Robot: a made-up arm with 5 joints.
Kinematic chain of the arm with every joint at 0, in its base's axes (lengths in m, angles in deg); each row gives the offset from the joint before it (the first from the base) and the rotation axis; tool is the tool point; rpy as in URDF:
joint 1: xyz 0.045 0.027 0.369 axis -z
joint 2: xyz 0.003 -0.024 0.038 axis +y
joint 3: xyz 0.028 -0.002 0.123 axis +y
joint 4: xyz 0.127 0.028 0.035 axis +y
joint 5: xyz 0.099 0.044 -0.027 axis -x
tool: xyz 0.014 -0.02 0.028 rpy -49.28 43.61 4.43
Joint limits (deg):
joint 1: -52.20..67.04
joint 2: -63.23..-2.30
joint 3: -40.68..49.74
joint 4: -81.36..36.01
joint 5: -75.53..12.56
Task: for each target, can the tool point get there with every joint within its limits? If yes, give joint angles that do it. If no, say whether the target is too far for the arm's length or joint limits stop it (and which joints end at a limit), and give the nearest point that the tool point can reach.
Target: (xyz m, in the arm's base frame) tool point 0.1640 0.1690 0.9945
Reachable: no: too far | nearest point 0.1180 0.1141 0.7637 | short by 0.242 m
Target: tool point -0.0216 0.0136 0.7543
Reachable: yes | joints -34.07 -47.79 -21.25 -23.50 0.39
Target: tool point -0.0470 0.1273 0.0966
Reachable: no: joint limits stop it (at a limit: joint 1, joint 2, joint 3, joint 4, joint 5) | nearest point 0.1024 0.1236 0.3444 | short by 0.289 m
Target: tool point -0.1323 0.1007 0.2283
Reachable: no: joint limits stop it (at a limit: joint 1, joint 2, joint 3, joint 4, joint 5) | nearest point 0.1024 0.1236 0.3444 | short by 0.263 m
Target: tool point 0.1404 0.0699 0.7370
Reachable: yes | joints -16.08 -25.74 -23.14 -8.43 -29.61
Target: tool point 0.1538 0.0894 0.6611
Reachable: yes | joints -17.29 -46.99 31.94 -31.23 2.58
